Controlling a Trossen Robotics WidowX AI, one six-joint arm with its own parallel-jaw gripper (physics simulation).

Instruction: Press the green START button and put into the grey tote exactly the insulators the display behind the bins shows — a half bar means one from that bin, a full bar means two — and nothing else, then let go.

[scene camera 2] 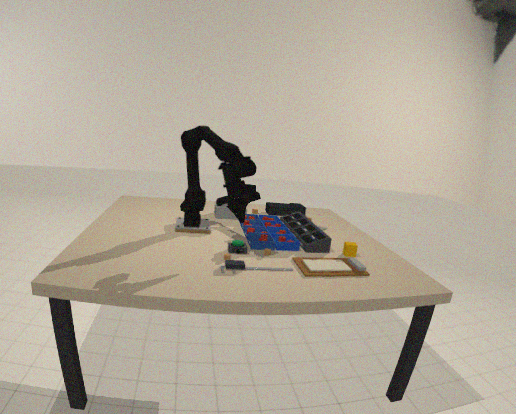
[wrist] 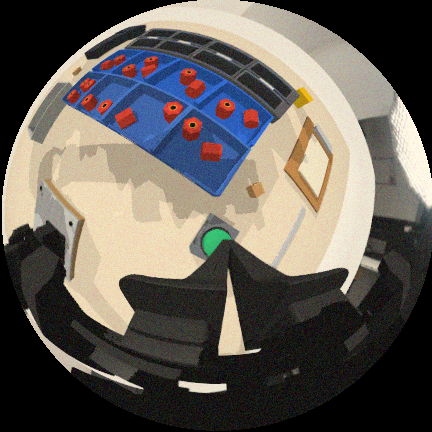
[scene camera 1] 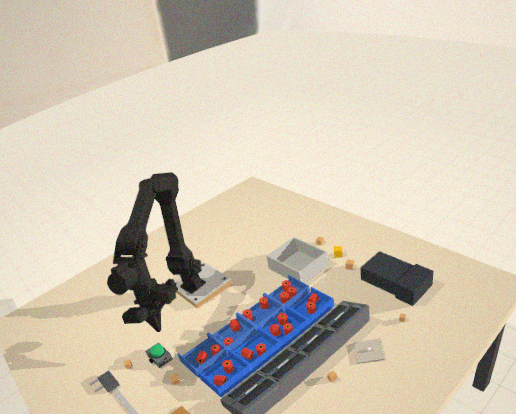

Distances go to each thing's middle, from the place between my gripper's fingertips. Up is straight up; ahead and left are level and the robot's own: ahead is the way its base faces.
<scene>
Now: hand 5 cm short of the grey tote (scene camera 1: pixel 299 259), 52 cm to the right of it and 8 cm above it. Round my hand: black box (scene camera 1: pixel 408 282) 37 cm ahead, 60 cm to the left, 7 cm below.
</scene>
